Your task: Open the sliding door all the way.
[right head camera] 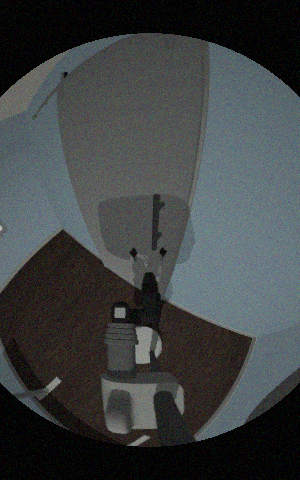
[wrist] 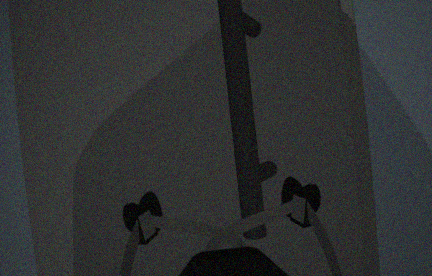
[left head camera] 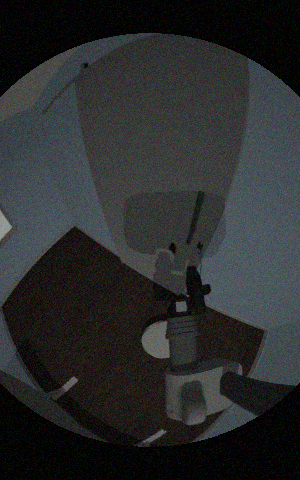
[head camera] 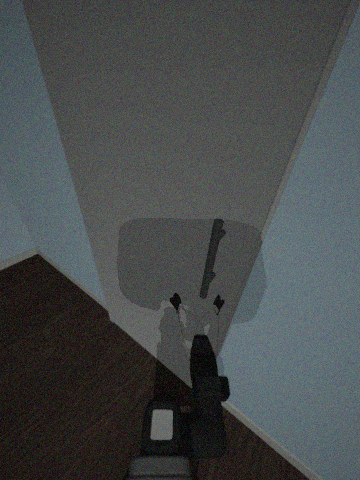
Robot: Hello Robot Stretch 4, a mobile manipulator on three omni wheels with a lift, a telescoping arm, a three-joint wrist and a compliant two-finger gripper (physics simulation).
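Places are measured from the robot's base along level axes (x ahead, y left, z up), in metres.
Where they show: gripper, between the fingertips: (right head camera: 147,248) (wrist: 221,200) (left head camera: 185,242) (head camera: 196,295); robot's base, origin of its link: (right head camera: 141,343) (left head camera: 161,338).
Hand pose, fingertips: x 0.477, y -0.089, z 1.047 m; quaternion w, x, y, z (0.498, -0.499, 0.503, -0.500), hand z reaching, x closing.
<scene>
Each offset is from my fingertips to the centre of the thing. "*": to the spot under its first point. Level surfaces: height alone.
The sliding door {* dx +0.215, dy +0.120, dz +0.445 m} (head camera: 165,125) (left head camera: 165,125) (right head camera: 130,125) is a tall grey panel between blue walls. Its handle {* dx +0.026, dy -0.032, dz +0.139 m} (head camera: 212,257) (left head camera: 196,217) (right head camera: 156,220) (wrist: 242,110) is a long dark upright bar on two short posts, on the right part of the door. My gripper (head camera: 197,302) (left head camera: 186,247) (right head camera: 148,252) (wrist: 221,200) is open, with its fingers wide apart near the lower end of the handle. In the wrist view the bar's lower end shows between the two fingers, a little right of the middle. Whether the fingertips reach around the bar in depth is unclear.
Blue wall (head camera: 310,280) (right head camera: 250,200) stands right of the door, and more blue wall (head camera: 35,150) stands left of it. The dark wooden floor {dz -1.074 m} (head camera: 65,365) (left head camera: 75,320) meets the door's bottom. A thin rail {* dx +0.789, dy +0.840, dz +0.982 m} (left head camera: 62,95) (right head camera: 47,100) shows at the upper left. A shadow falls on the door.
</scene>
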